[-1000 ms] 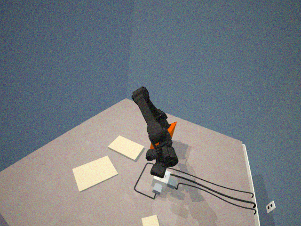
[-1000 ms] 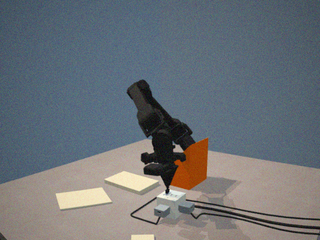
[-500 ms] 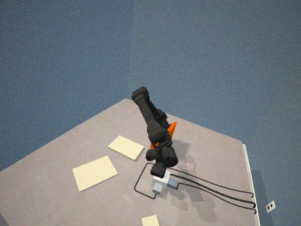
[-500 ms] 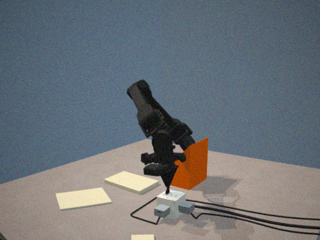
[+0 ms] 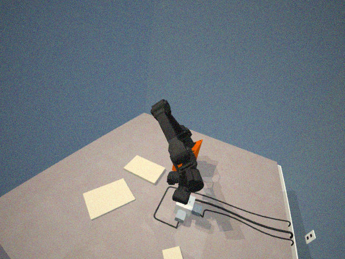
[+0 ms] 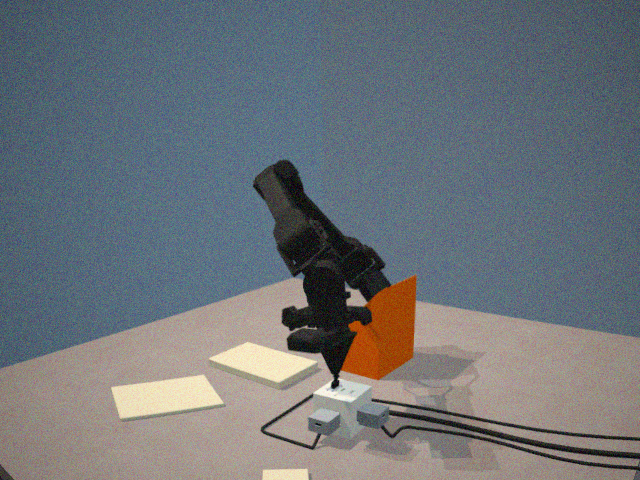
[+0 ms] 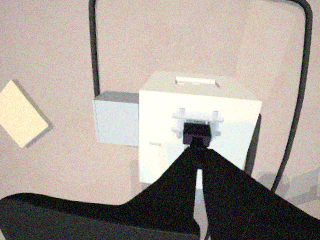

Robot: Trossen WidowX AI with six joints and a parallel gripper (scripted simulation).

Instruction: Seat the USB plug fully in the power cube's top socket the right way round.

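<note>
The USB plug lies 2 cm below my gripper tip.
</note>
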